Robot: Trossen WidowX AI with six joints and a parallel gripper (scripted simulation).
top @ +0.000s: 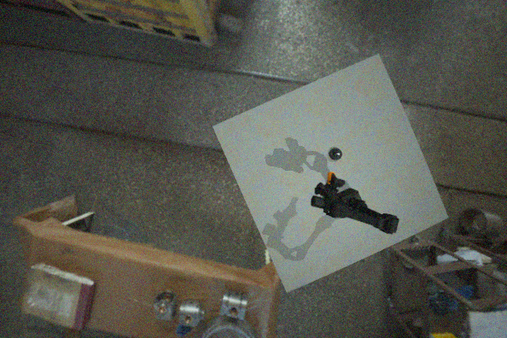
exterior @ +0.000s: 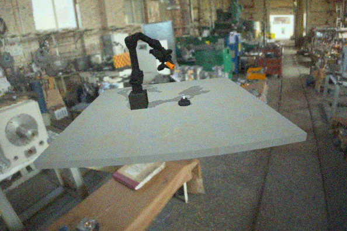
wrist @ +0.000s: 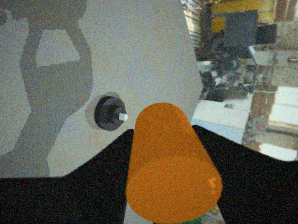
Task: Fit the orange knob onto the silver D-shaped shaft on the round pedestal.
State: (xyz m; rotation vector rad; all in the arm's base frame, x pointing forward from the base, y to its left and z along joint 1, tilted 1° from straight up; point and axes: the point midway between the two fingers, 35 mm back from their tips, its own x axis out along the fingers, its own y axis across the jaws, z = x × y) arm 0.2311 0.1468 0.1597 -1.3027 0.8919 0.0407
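Now: gripper tip 2 cm below the orange knob, 2 cm past it and 1 cm to the right of it. Round my gripper tip: round pedestal 22 cm below, 15 cm to the right, 7 cm ahead.
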